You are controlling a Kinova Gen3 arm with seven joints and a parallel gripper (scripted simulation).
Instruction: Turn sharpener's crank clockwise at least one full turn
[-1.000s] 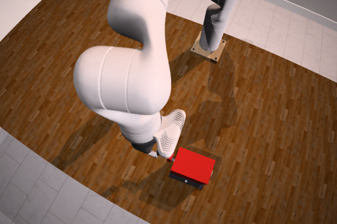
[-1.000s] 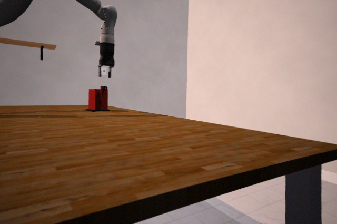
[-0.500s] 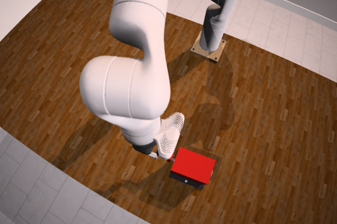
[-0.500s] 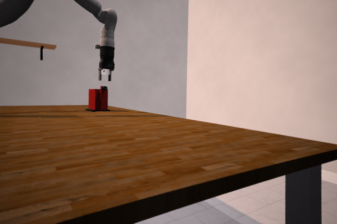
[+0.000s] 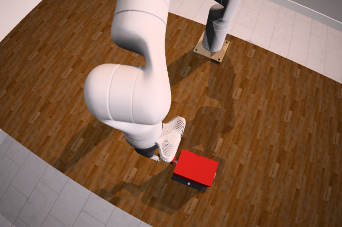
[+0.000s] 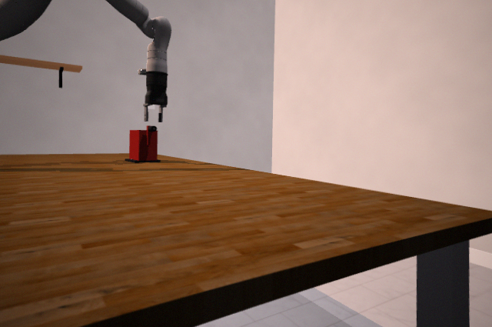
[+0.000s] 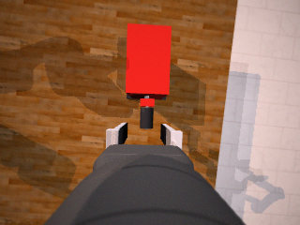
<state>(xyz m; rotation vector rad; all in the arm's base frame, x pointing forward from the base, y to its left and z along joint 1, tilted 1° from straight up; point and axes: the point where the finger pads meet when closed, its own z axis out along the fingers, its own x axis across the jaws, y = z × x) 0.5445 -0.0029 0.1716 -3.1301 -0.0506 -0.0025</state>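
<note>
Now: hand 2 cm to the right of the crank and 5 cm above it.
</note>
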